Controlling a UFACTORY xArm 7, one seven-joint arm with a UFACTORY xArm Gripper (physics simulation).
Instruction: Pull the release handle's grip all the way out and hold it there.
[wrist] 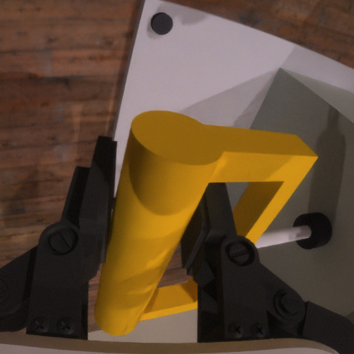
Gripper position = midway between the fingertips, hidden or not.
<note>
In view: my gripper point(150, 167) and a white base plate point(216, 70).
</note>
